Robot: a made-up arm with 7 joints. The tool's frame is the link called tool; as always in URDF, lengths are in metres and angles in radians.
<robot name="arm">
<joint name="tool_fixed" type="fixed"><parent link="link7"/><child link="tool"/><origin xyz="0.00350 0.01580 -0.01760" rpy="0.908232 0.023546 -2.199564"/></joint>
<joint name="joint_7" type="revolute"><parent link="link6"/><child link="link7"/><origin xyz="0.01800 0.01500 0.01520" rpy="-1.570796 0.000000 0.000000"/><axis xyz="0 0 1"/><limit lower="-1.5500" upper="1.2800" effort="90" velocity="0.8"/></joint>
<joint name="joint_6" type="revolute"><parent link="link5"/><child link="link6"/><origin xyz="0.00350 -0.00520 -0.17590" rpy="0.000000 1.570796 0.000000"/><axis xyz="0 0 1"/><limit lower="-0.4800" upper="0.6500" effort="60" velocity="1.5"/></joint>
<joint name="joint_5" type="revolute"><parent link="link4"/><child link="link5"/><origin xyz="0.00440 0.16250 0.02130" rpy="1.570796 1.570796 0.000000"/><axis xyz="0 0 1"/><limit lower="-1.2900" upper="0.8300" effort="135" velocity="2.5"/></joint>
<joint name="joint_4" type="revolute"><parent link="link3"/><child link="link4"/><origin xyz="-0.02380 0.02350 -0.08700" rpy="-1.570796 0.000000 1.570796"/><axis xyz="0 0 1"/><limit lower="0.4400" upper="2.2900" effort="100" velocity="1.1"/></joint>
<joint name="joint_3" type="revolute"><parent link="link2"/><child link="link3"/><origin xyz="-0.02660 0.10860 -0.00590" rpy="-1.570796 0.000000 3.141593"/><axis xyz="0 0 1"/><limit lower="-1.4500" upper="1.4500" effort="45" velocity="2.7"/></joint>
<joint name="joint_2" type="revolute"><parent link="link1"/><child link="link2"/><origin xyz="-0.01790 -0.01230 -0.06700" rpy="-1.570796 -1.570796 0.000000"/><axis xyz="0 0 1"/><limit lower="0.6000" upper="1.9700" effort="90" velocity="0.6"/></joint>
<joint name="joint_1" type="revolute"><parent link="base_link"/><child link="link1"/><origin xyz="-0.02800 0.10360 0.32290" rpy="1.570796 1.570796 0.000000"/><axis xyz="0 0 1"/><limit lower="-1.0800" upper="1.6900" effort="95" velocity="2.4"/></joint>
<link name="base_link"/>
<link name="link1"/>
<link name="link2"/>
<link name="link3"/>
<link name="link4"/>
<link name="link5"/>
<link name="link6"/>
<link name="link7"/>
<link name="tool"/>
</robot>
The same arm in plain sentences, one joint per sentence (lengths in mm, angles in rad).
The arm has seven revolute joints in a row. What follows holds with every joint at zero, and every direction is one of the base frame's.
Joint 1 lies 28 mm along -x and 103.6 mm along +y and 322.9 mm along +z from the base frame's origin and rotates about -y, from -1.08 to 1.69 rad.
Joint 2 lies 12.3 mm along -x and 67 mm along +y and 17.9 mm along +z from joint 1 and rotates about +x, from 0.6 to 1.97 rad.
Joint 3 lies 5.9 mm along -x and 26.6 mm along +y and 108.6 mm along -z from joint 2 and rotates about +z, from -1.45 to 1.45 rad.
Joint 4 lies 23.5 mm along -x and 23.8 mm along -y and 87 mm along -z from joint 3 and rotates about -y, from 0.44 to 2.29 rad.
Joint 5 lies 4.4 mm along -x and 21.3 mm along -y and 162.5 mm along -z from joint 4 and rotates about +z, from -1.29 to 0.83 rad.
Joint 6 lies 5.2 mm along +x and 3.5 mm along +y and 175.9 mm along -z from joint 5 and rotates about +y, from -0.48 to 0.65 rad.
Joint 7 lies 15 mm along -x and 15.2 mm along +y and 18 mm along -z from joint 6 and rotates about -x, from -1.55 to 1.28 rad.
The tool frame, which is the frame that the pose is given for, lies 17.6 mm along +x and 15.8 mm along -y and 3.5 mm along -z from joint 7; its axes are the base frame's turned by roll -0.6454, pitch -0.6286 and yaw 1.5417 rad (as in URDF: about the fixed x, then y, then z).

